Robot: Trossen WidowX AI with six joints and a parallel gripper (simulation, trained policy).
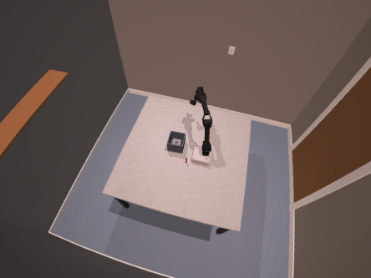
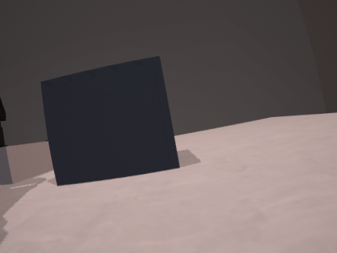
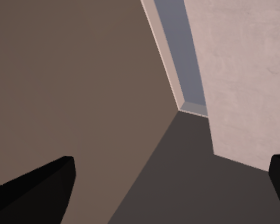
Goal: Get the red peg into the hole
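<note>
The red peg lies 620 mm to the left of my gripper tip and 260 mm below it. The rest, counted from my gripper tip: plate (120 mm ahead, 440 mm to the left, 260 mm below).
</note>
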